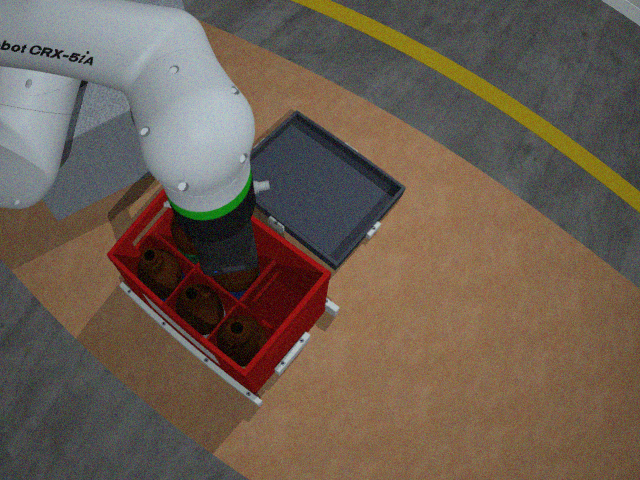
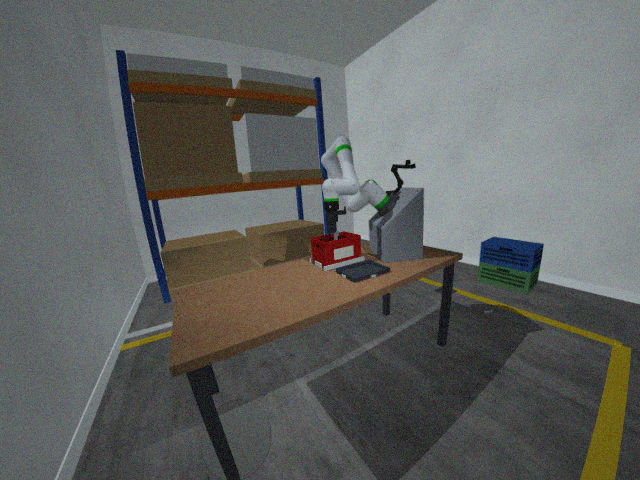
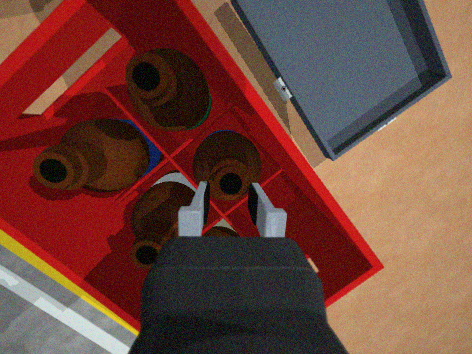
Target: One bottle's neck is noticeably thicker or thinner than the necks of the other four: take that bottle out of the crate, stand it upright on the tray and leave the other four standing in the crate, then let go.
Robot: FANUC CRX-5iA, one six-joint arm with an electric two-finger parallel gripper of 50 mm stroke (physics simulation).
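Places are measured from the arm's base along level axes (x ahead, y left, z up), in millimetres.
Where they show: gripper, between the fingertips: [image 3: 229, 194]; arm's base, origin of its link: [image 2: 388, 208].
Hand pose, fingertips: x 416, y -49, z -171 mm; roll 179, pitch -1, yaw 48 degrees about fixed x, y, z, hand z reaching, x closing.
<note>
Things, the pixels of their centre, and the offset from my fingertips. "spot": a spot on its surface instead.
- red crate, middle of its body: [image 3: 198, 186] [image 1: 216, 285] [image 2: 336, 249] dx -12, dy -31, dz -61 mm
- middle back-row bottle, middle of its body: [image 3: 226, 164] [image 1: 234, 266] dx -10, dy +9, dz -63 mm
- green-labelled bottle, middle of its body: [image 3: 172, 94] [image 1: 194, 230] dx -101, dy +14, dz -63 mm
- blue-labelled bottle, middle of its body: [image 3: 110, 154] [image 1: 159, 274] dx -98, dy -77, dz -63 mm
- dark tray, a spot on its surface: [image 1: 320, 191] [image 3: 345, 54] spot: dx -8, dy +227, dz -143 mm
- small clip, a spot on its surface: [image 3: 283, 89] [image 1: 275, 223] spot: dx -27, dy +129, dz -133 mm
The red crate [image 1: 305, 312] [image 2: 320, 253] [image 3: 345, 220] holds brown bottles in its compartments. My gripper [image 2: 336, 236] [image 3: 229, 194] points down over it and is shut on the neck of the middle back-row bottle [image 1: 237, 281] [image 3: 227, 155], which is upright, its body inside its compartment; its base is hidden. Beside it is the green-labelled bottle [image 1: 180, 235] [image 3: 172, 100]. The front row has a blue-labelled bottle [image 1: 159, 273] [image 3: 107, 160], a white-labelled one [image 1: 199, 310] [image 3: 162, 210] and a third [image 1: 240, 341] [image 3: 223, 231]. The dark tray [image 1: 320, 191] [image 2: 361, 269] [image 3: 340, 65] bears no bottle.
The crate's dividers and high walls surround the held bottle. The back compartment at the crate's right end is empty. White brackets [image 1: 292, 353] stand along the crate, and a small clip [image 1: 276, 224] [image 3: 283, 89] sits between crate and tray. The tray has a low raised rim.
</note>
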